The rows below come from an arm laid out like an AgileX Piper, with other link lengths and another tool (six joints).
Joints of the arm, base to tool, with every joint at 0 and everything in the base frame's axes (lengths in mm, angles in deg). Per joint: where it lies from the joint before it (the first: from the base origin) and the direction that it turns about. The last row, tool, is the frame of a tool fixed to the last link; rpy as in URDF.
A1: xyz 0 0 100.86 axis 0 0 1
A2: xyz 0 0 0 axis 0 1 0
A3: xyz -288.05 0 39.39 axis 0 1 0
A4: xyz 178.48 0 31.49 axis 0.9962 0 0.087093
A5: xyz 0 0 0 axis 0 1 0
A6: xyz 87.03 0 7.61 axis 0.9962 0 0.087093
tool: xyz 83.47 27 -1.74 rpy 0.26 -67.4 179.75
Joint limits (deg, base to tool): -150..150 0..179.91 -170..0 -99.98..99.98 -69.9..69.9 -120..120
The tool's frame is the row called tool.
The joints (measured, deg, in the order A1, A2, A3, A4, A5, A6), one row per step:
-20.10, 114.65, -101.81, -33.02, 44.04, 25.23
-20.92, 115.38, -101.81, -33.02, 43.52, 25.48
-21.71, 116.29, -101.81, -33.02, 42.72, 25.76
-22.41, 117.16, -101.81, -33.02, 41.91, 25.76
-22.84, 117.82, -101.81, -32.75, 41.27, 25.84
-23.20, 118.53, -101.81, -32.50, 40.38, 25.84
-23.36, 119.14, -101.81, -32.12, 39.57, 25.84
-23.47, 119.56, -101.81, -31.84, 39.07, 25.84
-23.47, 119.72, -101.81, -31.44, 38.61, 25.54
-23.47, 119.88, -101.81, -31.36, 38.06, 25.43
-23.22, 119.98, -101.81, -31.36, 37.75, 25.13
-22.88, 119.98, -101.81, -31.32, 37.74, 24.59
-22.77, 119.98, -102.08, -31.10, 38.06, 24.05
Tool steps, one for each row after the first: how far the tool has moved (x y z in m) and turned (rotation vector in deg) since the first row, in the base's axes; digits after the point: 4 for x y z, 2 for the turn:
-0.0001, -0.0061, -0.0048, 0.26, 0.12, -0.71
0.0008, -0.0120, -0.0107, 0.53, 0.15, -1.26
0.0017, -0.0173, -0.0163, 0.67, 0.30, -1.52
0.0029, -0.0201, -0.0207, 1.06, 0.25, -1.72
0.0049, -0.0224, -0.0252, 1.36, 0.08, -1.65
0.0074, -0.0230, -0.0291, 1.76, -0.16, -1.47
0.0090, -0.0234, -0.0319, 2.06, -0.29, -1.38
0.0105, -0.0227, -0.0328, 2.25, -0.50, -1.02
0.0120, -0.0225, -0.0333, 2.21, -0.78, -0.68
0.0137, -0.0206, -0.0337, 2.04, -0.77, -0.06
0.0148, -0.0181, -0.0339, 1.82, -0.48, 0.64
0.0150, -0.0173, -0.0333, 1.73, -0.25, 0.91

